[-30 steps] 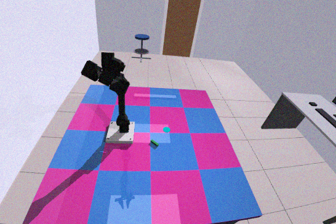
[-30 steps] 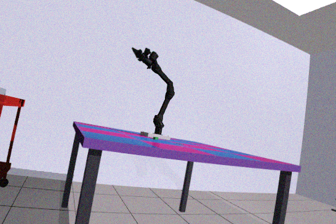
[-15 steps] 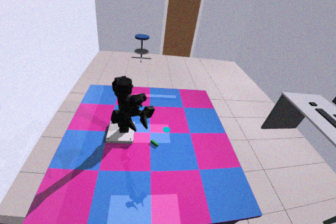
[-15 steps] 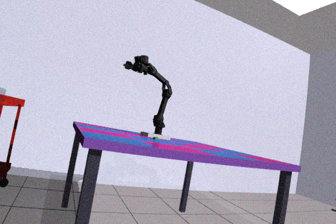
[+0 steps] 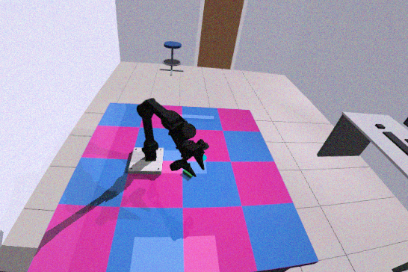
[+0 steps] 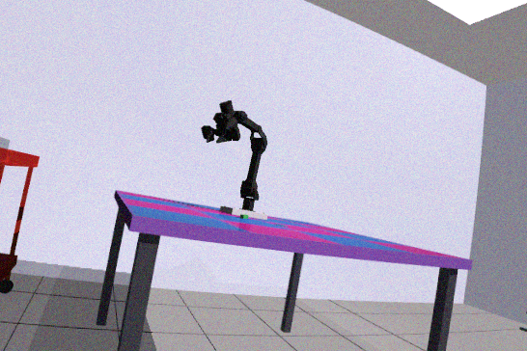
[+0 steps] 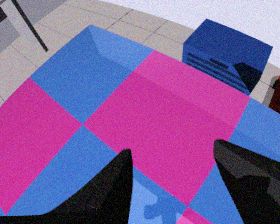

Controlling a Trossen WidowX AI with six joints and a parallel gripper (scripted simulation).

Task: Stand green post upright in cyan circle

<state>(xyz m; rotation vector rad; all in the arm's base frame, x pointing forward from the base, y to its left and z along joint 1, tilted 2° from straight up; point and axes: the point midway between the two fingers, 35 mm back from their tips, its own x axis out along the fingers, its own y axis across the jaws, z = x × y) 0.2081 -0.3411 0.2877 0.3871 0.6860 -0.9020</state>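
Right now my gripper tip is 30 cm above the green post and 23 cm to the right of it. Round my gripper tip: cyan circle 35 cm to the left, 30 cm below, 12 cm ahead.
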